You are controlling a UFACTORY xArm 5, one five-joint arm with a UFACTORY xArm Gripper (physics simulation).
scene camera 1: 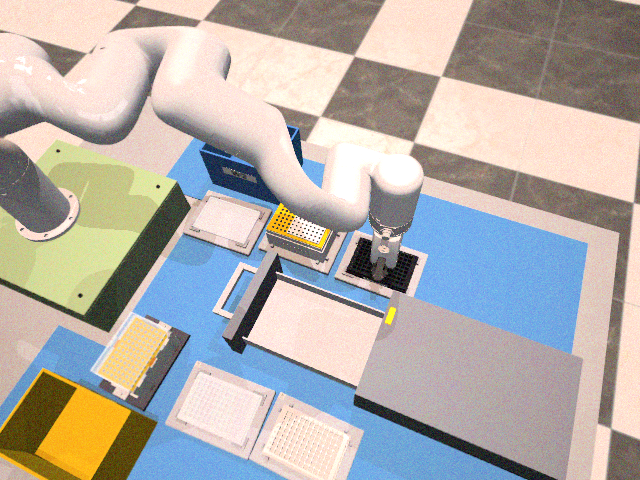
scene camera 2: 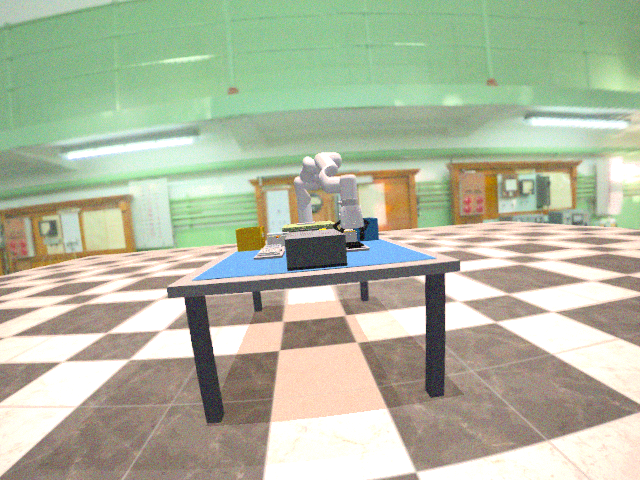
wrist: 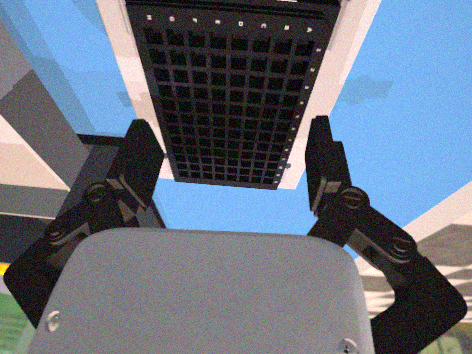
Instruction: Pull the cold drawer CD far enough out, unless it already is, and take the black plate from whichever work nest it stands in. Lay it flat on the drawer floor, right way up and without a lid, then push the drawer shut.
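The black plate lies flat, wells up and without a lid, in a pale work nest beside the cabinet. My gripper is open and empty. It points down over the plate. In the wrist view its fingers stand apart on either side of the plate's long edges; the height above the plate is hard to tell. The cold drawer stands pulled out of its grey cabinet, and its pale floor is bare. Its dark front panel carries a white handle frame.
A yellow and white tip rack on a grey box stands in the neighbouring nest. A blue bin is behind it. White plates lie in nests before the drawer. A yellow bin and a yellow-welled plate stand at the left.
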